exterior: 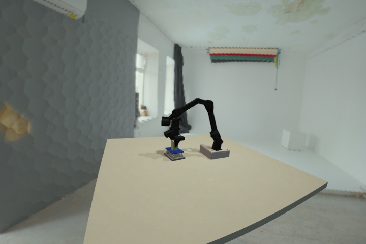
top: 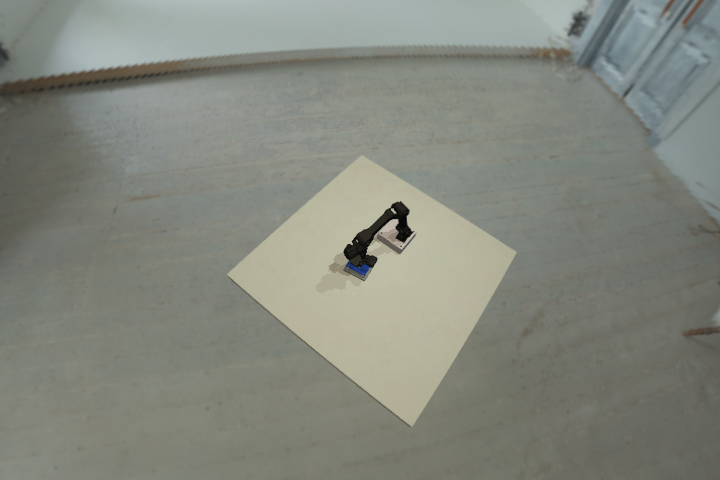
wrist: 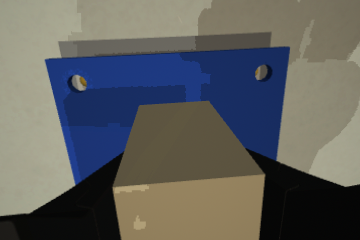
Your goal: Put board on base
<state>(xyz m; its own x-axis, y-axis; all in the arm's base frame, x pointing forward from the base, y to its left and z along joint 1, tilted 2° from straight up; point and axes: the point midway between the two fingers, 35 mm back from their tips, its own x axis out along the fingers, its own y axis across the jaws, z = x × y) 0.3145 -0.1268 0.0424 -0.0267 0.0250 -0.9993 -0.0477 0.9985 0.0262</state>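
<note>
Right now my gripper tip is 70 mm above the grey base. The rest, counted from my gripper tip: blue board (10 mm below).
</note>
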